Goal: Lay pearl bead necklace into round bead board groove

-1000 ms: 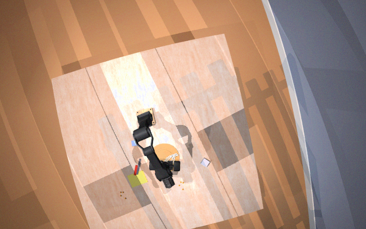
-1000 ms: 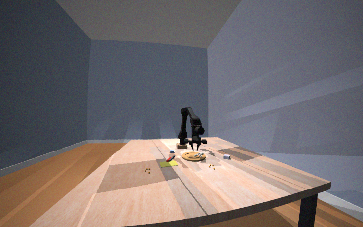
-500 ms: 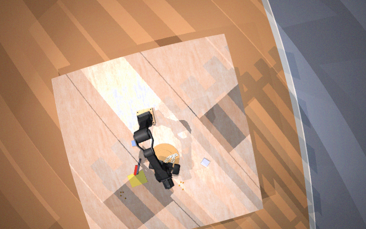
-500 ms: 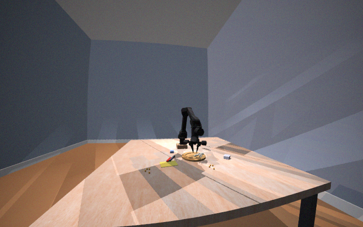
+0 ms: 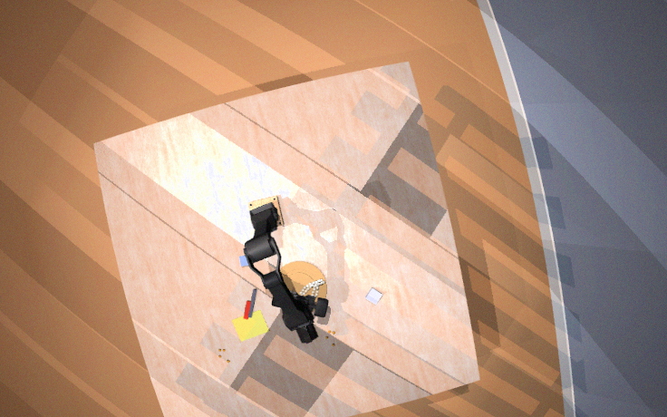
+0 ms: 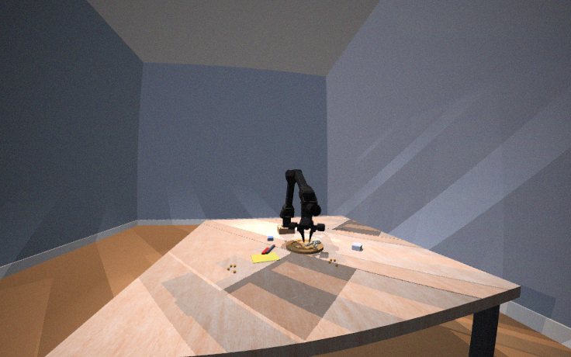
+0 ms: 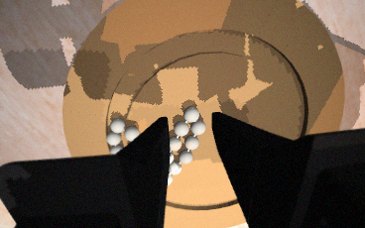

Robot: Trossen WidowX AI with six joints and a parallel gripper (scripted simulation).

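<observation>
The round bead board lies 30 mm behind my gripper tip and 20 mm below it. Round my gripper tip: blue block: 200 mm behind, 140 mm to the right, 20 mm below; then yellow note: 230 mm to the right, 30 mm below, 30 mm ahead; then red marker: 200 mm to the right, 30 mm below, 30 mm behind.
</observation>
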